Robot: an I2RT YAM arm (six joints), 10 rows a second.
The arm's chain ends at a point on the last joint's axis. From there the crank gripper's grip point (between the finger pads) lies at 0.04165 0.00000 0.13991 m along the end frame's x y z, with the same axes.
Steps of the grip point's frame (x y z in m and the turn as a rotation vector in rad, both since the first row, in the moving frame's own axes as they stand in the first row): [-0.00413 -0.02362 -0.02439 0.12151 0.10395 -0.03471]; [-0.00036 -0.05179 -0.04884 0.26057 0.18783 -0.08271]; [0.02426 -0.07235 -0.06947 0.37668 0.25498 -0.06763]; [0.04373 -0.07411 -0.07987 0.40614 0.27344 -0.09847]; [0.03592 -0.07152 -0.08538 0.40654 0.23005 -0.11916]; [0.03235 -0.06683 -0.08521 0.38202 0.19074 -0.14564]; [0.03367 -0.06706 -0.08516 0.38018 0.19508 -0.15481]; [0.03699 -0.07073 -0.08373 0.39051 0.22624 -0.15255]
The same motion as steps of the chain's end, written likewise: [-0.01806 -0.00527 -0.01821 0.12151 0.10395 -0.03471]; [-0.02380 -0.01255 -0.03356 0.26057 0.18783 -0.08271]; [-0.00700 -0.01955 -0.04448 0.37668 0.25498 -0.06763]; [0.01151 -0.01611 -0.05171 0.40614 0.27344 -0.09847]; [0.00966 -0.01208 -0.06021 0.40654 0.23005 -0.11916]; [0.01157 -0.00890 -0.06385 0.38202 0.19074 -0.14564]; [0.01262 -0.00889 -0.06355 0.38018 0.19508 -0.15481]; [0.01213 -0.01146 -0.05946 0.39051 0.22624 -0.15255]
